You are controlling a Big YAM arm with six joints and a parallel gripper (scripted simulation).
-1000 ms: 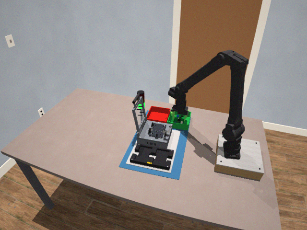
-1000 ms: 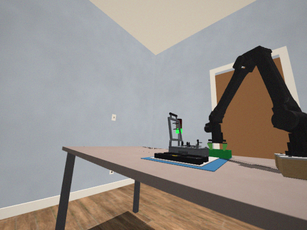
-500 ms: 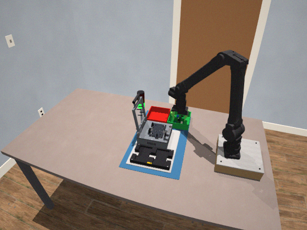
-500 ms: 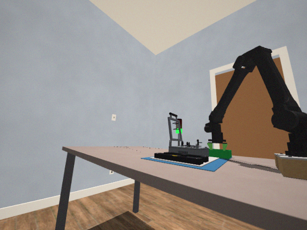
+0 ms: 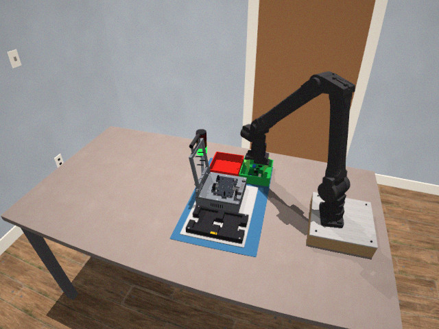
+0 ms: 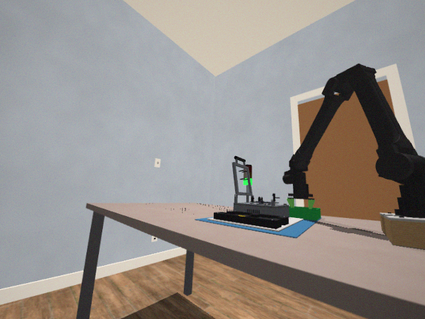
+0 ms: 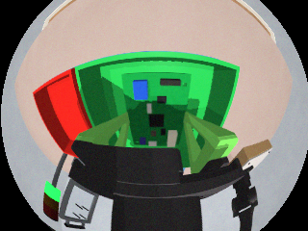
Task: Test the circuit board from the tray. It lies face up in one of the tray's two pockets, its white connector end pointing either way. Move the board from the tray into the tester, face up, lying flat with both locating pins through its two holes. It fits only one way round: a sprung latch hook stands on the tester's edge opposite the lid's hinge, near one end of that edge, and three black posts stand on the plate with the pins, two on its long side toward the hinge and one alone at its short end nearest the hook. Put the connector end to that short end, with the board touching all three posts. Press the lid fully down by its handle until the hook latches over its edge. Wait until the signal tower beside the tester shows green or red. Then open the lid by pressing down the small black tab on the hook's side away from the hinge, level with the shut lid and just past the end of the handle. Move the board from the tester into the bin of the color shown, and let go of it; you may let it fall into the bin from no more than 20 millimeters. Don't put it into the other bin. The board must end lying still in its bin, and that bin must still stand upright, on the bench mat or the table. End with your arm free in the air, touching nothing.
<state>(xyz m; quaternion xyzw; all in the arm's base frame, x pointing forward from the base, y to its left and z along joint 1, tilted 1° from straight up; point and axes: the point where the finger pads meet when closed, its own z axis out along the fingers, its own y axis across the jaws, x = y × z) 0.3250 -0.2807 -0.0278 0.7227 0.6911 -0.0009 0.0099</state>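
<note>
Now: hand 10 mm above the green bin. The rest, counted from my hand: red bin: 150 mm ahead, 10 mm below; tester plate: 200 mm to the left, 120 mm ahead, 50 mm above; green circuit board: right at my hand.
</note>
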